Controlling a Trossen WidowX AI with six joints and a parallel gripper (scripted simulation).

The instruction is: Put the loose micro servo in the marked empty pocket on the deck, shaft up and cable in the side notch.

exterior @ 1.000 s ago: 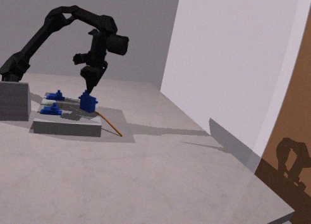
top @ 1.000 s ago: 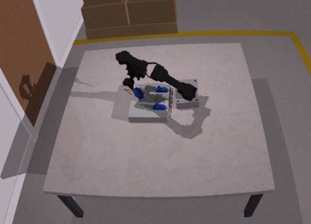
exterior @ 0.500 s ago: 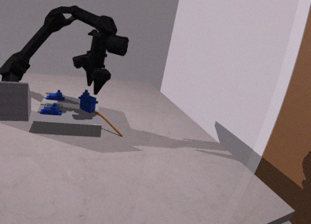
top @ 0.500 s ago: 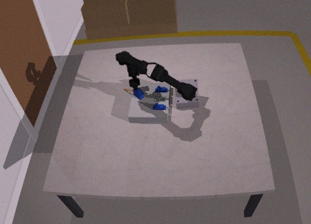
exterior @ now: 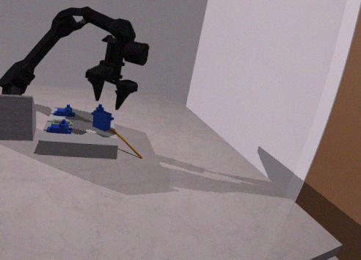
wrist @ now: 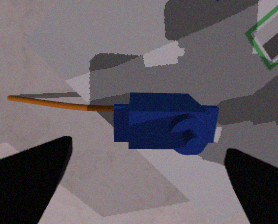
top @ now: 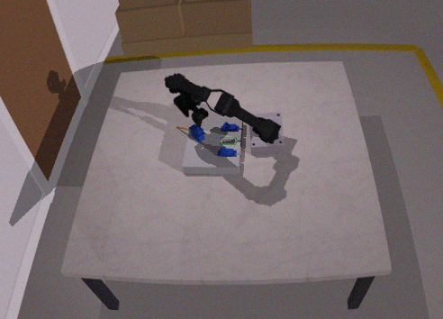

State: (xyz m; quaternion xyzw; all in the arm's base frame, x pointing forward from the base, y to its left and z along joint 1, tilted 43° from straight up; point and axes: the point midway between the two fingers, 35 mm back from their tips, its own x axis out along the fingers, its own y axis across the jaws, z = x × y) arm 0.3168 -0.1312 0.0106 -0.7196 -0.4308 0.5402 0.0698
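My gripper tip is 3 cm past the grey deck, 4 cm to the right of it and 11 cm above it.
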